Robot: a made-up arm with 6 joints.
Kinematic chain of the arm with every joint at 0, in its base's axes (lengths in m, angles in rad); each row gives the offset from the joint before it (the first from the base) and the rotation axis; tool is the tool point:
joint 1: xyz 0 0 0.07 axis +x
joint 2: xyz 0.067 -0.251 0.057 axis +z
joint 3: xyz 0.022 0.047 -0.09 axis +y
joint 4: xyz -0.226 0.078 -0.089 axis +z
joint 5: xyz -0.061 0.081 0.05 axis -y
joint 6: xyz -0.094 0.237 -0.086 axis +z
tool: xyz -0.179 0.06 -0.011
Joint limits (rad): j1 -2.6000..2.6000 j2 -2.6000..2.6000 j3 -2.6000..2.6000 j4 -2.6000..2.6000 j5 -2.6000..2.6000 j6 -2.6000..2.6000
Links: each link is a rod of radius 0.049 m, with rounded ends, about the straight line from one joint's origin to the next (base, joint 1, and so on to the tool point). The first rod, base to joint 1, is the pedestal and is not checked.
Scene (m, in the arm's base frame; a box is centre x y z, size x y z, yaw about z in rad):
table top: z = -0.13
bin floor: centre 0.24 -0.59 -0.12 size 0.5 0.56 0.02 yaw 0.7
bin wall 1: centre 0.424 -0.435 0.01 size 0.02 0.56 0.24 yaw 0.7
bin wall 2: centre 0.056 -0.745 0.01 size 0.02 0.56 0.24 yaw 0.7
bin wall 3: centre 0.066 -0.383 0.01 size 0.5 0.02 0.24 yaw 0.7
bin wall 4: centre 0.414 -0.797 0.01 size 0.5 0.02 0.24 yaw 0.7
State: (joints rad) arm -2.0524 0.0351 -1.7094 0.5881 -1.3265 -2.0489
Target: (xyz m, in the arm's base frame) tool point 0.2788 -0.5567 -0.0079
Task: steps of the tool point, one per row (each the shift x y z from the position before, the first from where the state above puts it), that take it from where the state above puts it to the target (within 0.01 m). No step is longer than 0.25 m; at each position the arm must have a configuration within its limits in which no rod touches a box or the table.
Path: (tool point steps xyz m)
1: 0.0204 0.0638 -0.2055

